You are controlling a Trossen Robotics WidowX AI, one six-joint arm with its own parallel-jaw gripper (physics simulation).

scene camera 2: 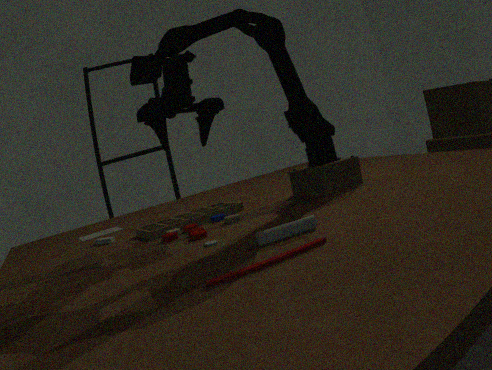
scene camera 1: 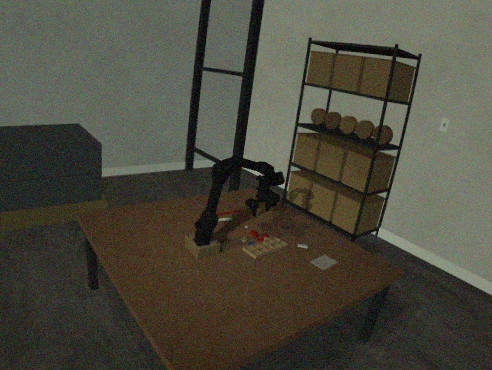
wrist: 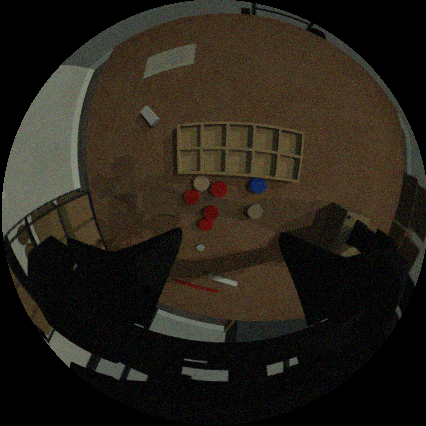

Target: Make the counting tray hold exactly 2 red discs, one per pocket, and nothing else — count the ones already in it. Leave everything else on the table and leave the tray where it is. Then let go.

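The wooden counting tray (scene camera 1: 270,252) (scene camera 2: 149,232) (wrist: 178,142) has two rows of pockets, and in the wrist view they look empty. Several red discs lie on the table beside its long side: one red disc (wrist: 219,189) near the tray wall, another red disc (wrist: 191,196) to its left, and two touching or overlapping, an upper red disc (wrist: 211,212) and a lower red disc (wrist: 206,224). A blue disc (scene camera 2: 218,218) (wrist: 258,185) lies close to the tray. My gripper (scene camera 1: 264,210) (scene camera 2: 184,146) (wrist: 231,235) is open and empty, high above the table.
A cream disc (wrist: 201,183) lies between tray and red discs; another pale disc (wrist: 255,211) lies below the blue one. Also on the table are a small grey disc (wrist: 200,247), a white cylinder (scene camera 2: 286,230), a red rod (scene camera 2: 267,261), a white block (wrist: 149,115) and a pale sheet (wrist: 170,61).
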